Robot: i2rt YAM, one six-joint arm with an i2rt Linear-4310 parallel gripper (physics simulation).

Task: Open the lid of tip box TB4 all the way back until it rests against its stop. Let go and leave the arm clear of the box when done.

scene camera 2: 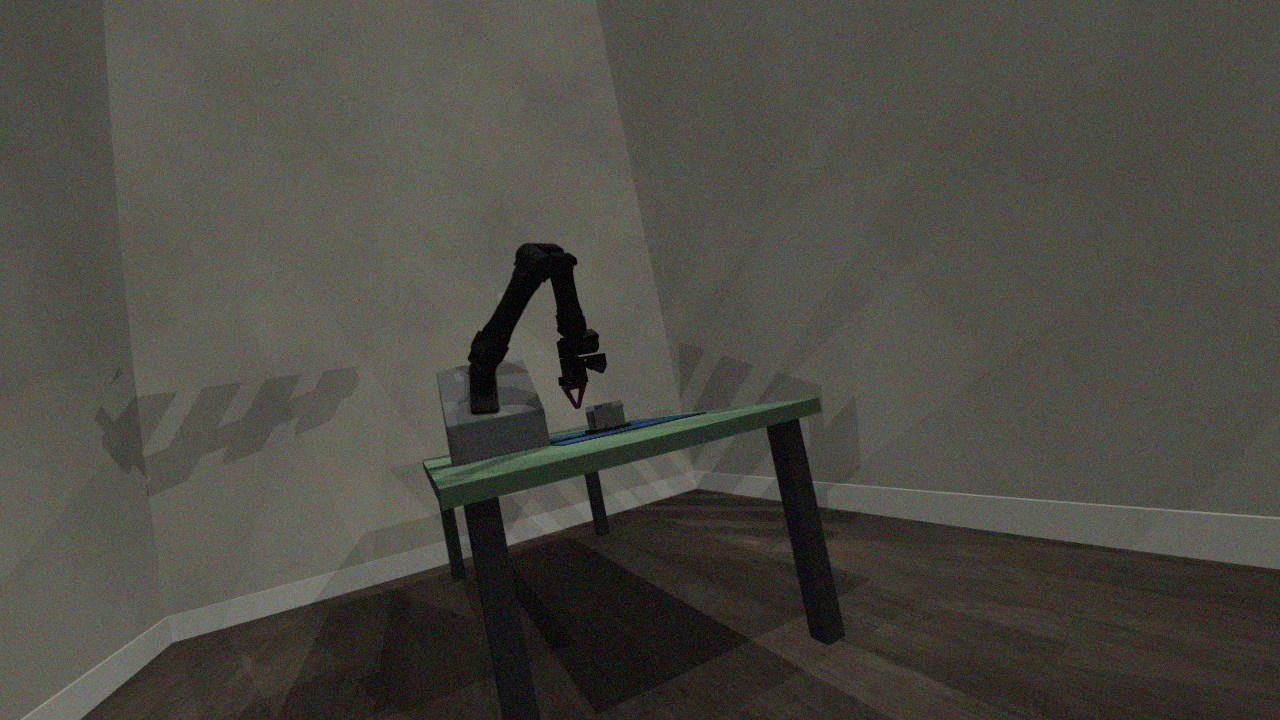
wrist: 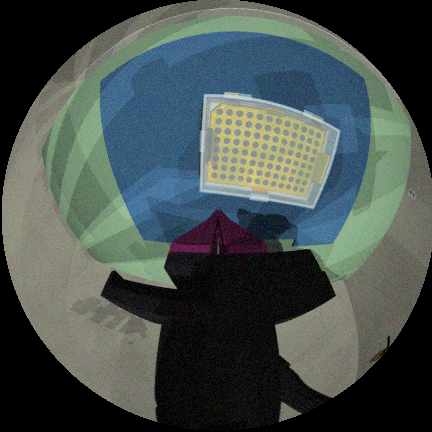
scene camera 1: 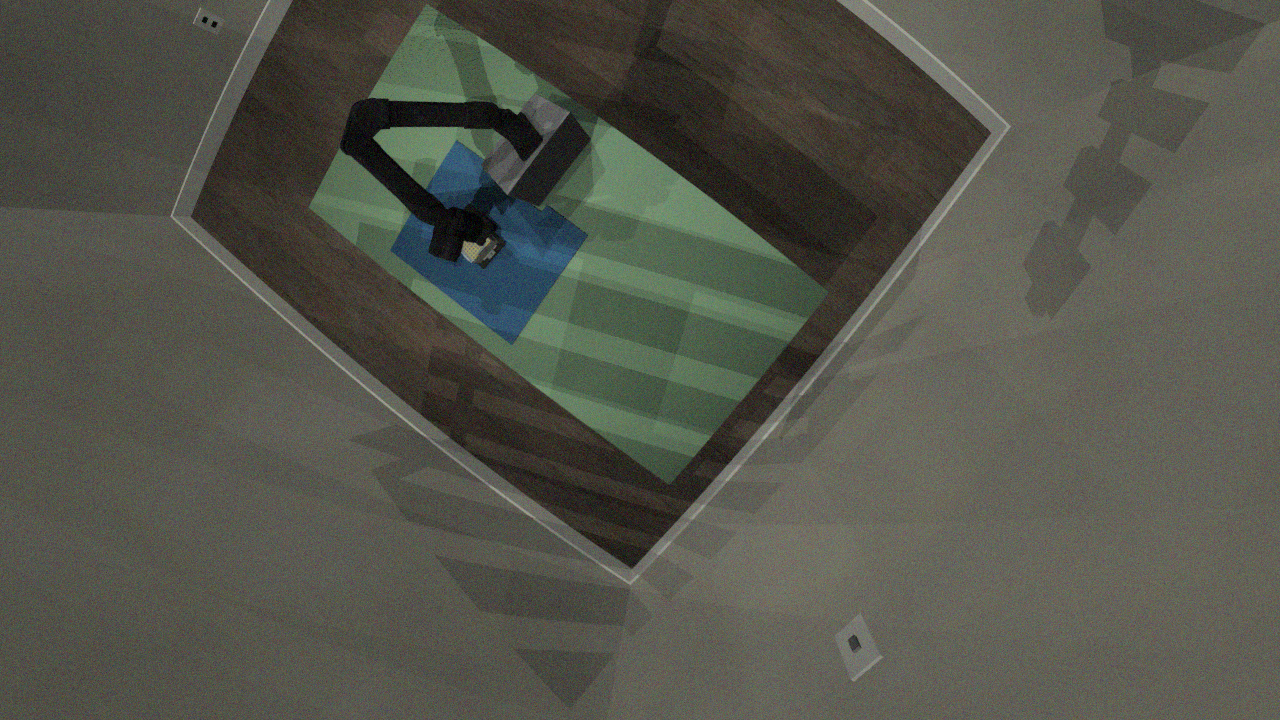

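Where they show: gripper, fingertip midpoint: [scene camera 2: 577,408] [wrist: 217,214] [scene camera 1: 491,229]; arm's base at its link origin: [scene camera 2: 483,389] [scene camera 1: 523,136].
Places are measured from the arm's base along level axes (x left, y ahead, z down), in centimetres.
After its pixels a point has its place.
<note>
The tip box [scene camera 1: 480,249] {x 8.0, y 31.6, z 10.1 cm} [scene camera 2: 605,415] {x -3.6, y 30.9, z 13.5 cm} [wrist: 265,150] {x 3.2, y 32.2, z 10.0 cm} stands upright on the blue mat. Its yellow rack with rows of round holes shows through a clear, pale-edged lid [wrist: 202,170] {x 8.2, y 29.9, z 10.0 cm}, which looks closed over it. No TB4 label is legible. My gripper [scene camera 2: 577,406] {x 6.5, y 25.4, z 10.1 cm} [wrist: 217,214] {x 6.5, y 25.4, z 10.1 cm} is shut with its magenta fingertips together and holds nothing. It points down, above and beside the box, apart from it; in the wrist view the tips are just below the box's near left part. In scene camera 1 the wrist hides the fingertips and part of the box.
The blue mat [scene camera 1: 510,304] {x 23.5, y 39.2, z 17.7 cm} [wrist: 150,115] {x 18.2, y 36.2, z 17.8 cm} lies on the green table [scene camera 1: 698,268] {x 55.4, y -7.1, z 18.1 cm} [scene camera 2: 716,424] {x -54.8, y 39.9, z 18.4 cm}. The grey base block [scene camera 1: 559,159] {x 8.8, y -1.8, z 6.8 cm} [scene camera 2: 496,436] {x -8.8, y 1.1, z 13.1 cm} carries the black arm [scene camera 1: 425,114] {x -12.1, y 10.3, z -21.0 cm} [scene camera 2: 510,308] {x -15.9, y 9.7, z -17.4 cm} at one side of the mat. The arm arches high over the table to the box.
</note>
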